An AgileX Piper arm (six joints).
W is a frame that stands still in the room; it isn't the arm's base.
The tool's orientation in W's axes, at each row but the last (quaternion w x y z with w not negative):
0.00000, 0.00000, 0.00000, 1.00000
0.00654, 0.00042, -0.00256, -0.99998
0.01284, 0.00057, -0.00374, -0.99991
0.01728, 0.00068, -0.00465, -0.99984
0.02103, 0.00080, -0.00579, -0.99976
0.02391, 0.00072, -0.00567, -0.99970
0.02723, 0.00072, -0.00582, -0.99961
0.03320, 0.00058, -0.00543, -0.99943
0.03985, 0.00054, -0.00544, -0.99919
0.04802, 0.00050, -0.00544, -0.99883
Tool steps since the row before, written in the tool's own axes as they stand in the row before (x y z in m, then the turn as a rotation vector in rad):
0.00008, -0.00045, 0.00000, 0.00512, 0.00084, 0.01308
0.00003, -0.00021, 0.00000, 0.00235, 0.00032, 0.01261
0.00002, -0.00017, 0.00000, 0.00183, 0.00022, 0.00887
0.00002, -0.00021, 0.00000, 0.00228, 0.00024, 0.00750
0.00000, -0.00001, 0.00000, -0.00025, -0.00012, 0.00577
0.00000, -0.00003, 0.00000, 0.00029, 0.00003, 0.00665
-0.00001, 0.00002, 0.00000, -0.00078, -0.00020, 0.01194
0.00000, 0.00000, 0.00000, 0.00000, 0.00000, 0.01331
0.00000, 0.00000, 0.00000, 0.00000, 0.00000, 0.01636
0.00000, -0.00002, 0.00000, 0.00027, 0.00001, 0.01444
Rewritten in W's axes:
-0.00008, 0.00045, 0.00000, -0.00512, -0.00084, 0.01308
-0.00003, 0.00021, 0.00000, -0.00236, -0.00029, 0.01261
-0.00002, 0.00017, 0.00000, -0.00183, -0.00020, 0.00887
-0.00003, 0.00021, 0.00000, -0.00228, -0.00025, 0.00750
0.00000, 0.00001, 0.00000, 0.00023, 0.00020, 0.00577
0.00000, 0.00003, 0.00000, -0.00030, 0.00003, 0.00665
0.00001, -0.00002, 0.00000, 0.00075, 0.00038, 0.01194
0.00000, 0.00000, 0.00000, -0.00002, 0.00014, 0.01331
0.00000, 0.00000, 0.00000, -0.00002, 0.00018, 0.01636
0.00000, 0.00002, 0.00000, -0.00029, 0.00012, 0.01444

